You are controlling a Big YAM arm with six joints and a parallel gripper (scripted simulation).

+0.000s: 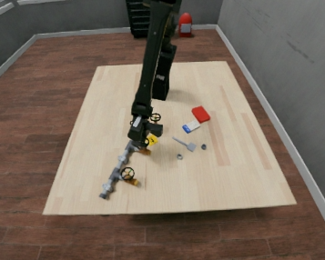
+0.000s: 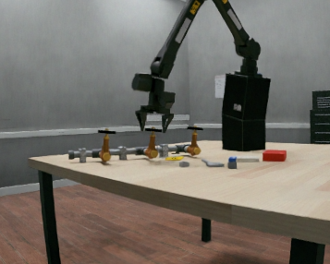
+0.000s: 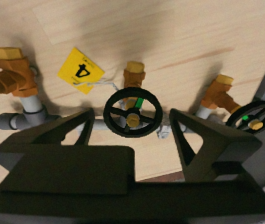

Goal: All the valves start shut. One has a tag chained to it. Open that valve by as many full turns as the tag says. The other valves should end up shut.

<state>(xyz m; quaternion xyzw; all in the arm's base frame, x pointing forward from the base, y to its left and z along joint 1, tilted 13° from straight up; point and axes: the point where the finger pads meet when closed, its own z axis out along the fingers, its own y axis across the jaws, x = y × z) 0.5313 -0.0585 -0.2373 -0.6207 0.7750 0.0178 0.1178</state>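
The yellow tag lies 12 cm below my hand, 9 cm behind it and 3 cm to the left of it. From my hand the other things lie so: blue-and-white block: 30 cm to the left, 18 cm behind, 11 cm below; then grey flat tool: 25 cm to the left, 11 cm below, 5 cm behind; then grey part: 36 cm to the left, 11 cm below, 2 cm behind.
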